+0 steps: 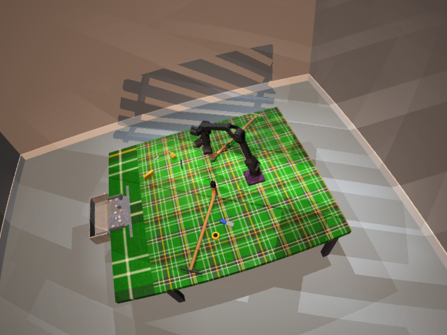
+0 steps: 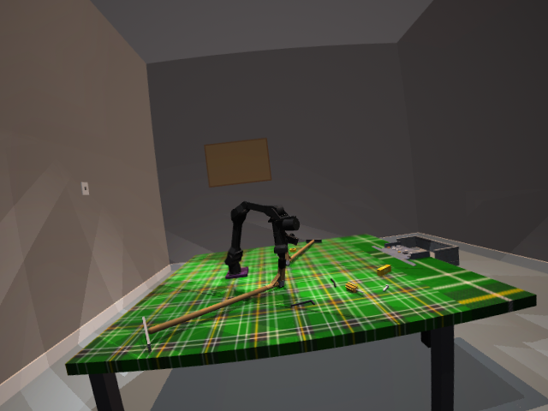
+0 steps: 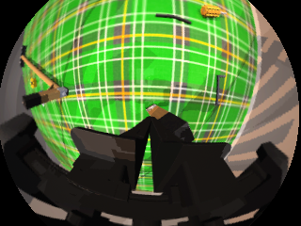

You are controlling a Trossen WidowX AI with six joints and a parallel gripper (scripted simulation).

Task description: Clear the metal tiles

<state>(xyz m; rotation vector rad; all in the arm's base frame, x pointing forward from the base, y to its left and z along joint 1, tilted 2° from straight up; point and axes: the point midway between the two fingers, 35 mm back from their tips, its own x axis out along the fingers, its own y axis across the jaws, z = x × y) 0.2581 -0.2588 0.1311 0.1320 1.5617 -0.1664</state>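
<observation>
Right now my gripper tip is 18 cm short of the yellow ring, 60 cm to the right of it and 11 cm above it. Also, from my gripper tip: orange piece: 25 cm ahead, 19 cm to the right, 10 cm below; then blue-grey piece: 8 cm ahead, 54 cm to the left, 11 cm below.
</observation>
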